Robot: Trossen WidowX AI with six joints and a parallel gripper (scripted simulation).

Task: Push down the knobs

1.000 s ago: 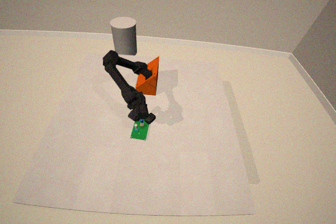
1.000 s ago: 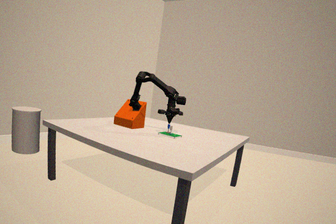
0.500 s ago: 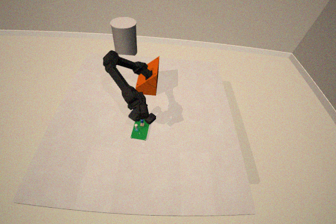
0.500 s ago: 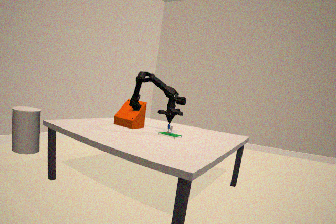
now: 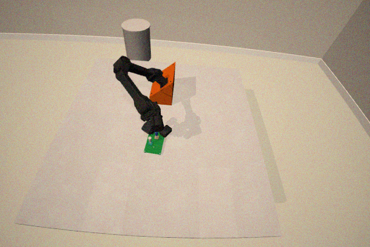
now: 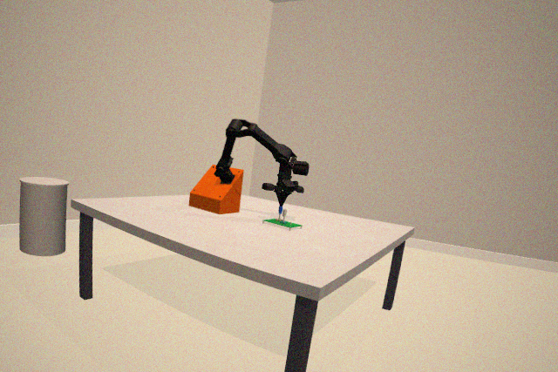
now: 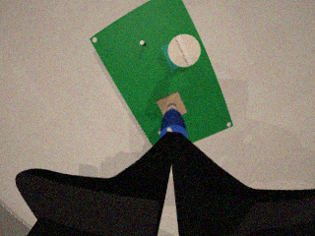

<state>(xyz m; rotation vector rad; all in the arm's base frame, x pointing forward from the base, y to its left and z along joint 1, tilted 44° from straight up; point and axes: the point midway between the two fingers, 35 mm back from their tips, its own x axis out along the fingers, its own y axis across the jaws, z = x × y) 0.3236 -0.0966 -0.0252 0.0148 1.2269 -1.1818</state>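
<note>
The blue knob is 10 mm below my gripper tip. The rest, counted from my gripper tip: white round knob 40 mm to the right, 40 mm ahead, 20 mm below.
</note>
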